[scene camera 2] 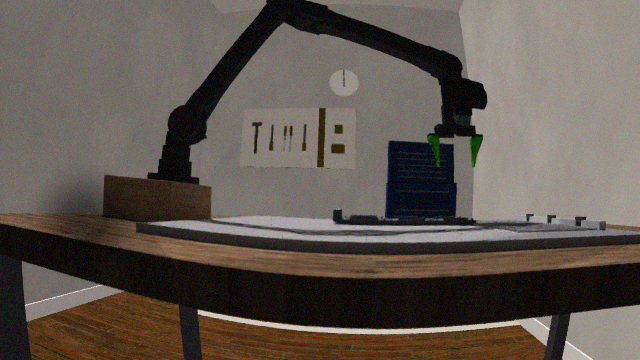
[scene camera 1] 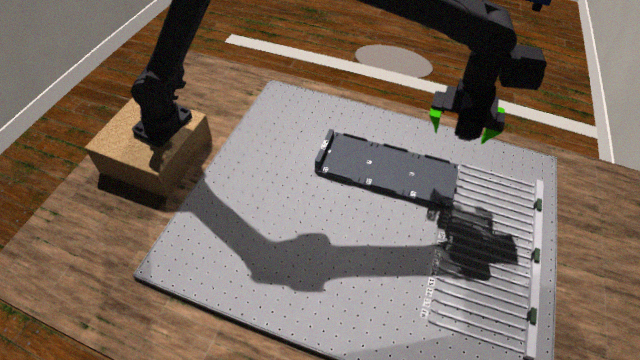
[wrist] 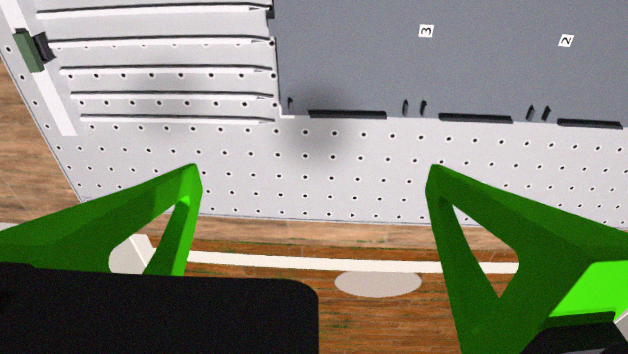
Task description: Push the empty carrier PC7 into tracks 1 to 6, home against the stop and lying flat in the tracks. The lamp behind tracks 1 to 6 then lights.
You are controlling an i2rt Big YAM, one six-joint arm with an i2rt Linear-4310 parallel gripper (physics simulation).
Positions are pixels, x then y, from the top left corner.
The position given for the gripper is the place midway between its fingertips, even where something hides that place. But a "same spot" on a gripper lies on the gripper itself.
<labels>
The gripper shows in scene camera 2 (456, 167), in scene camera 1 and in the wrist view. A dark grey carrier PC7 shows in scene camera 2 (337, 213), in scene camera 1 and in the wrist view. One and the same spot on the dark grey carrier PC7: (wrist: 558, 69) is (scene camera 1: 370, 155). One and the same spot on the gripper: (wrist: 64, 289) is (scene camera 1: 487, 126).
</labels>
